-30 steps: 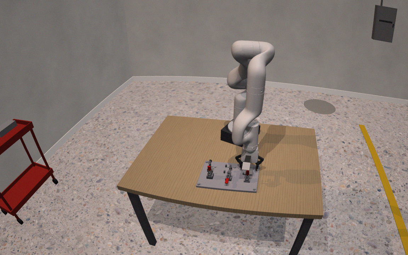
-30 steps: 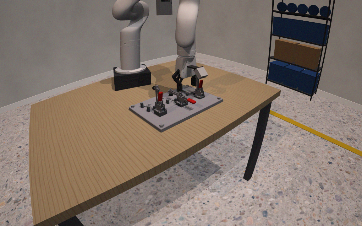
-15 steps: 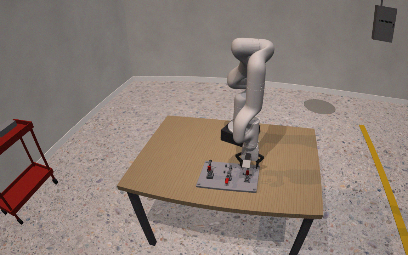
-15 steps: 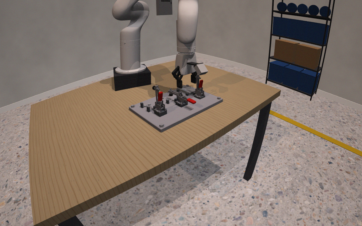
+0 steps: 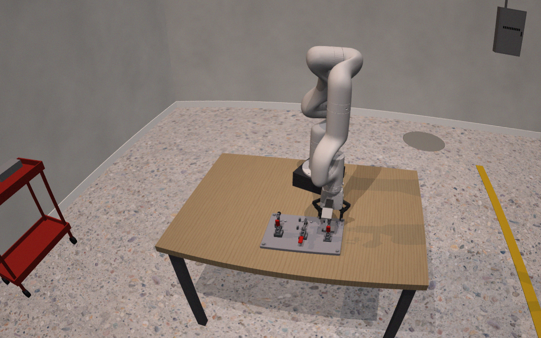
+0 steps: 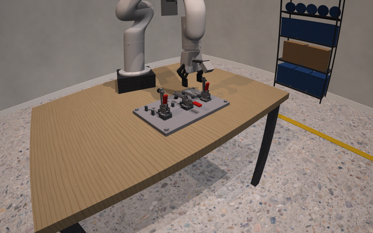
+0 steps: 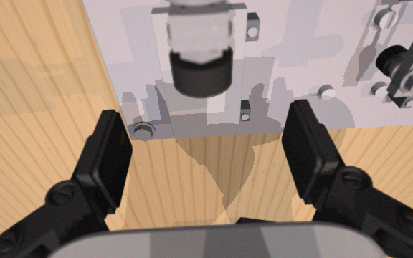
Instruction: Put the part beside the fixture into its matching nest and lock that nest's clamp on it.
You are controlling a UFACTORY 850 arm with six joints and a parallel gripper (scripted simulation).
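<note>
The flat grey part is 5 cm below my hand. Round my hand: grey fixture plate (12 cm to the right, 7 cm below, 4 cm ahead).
</note>
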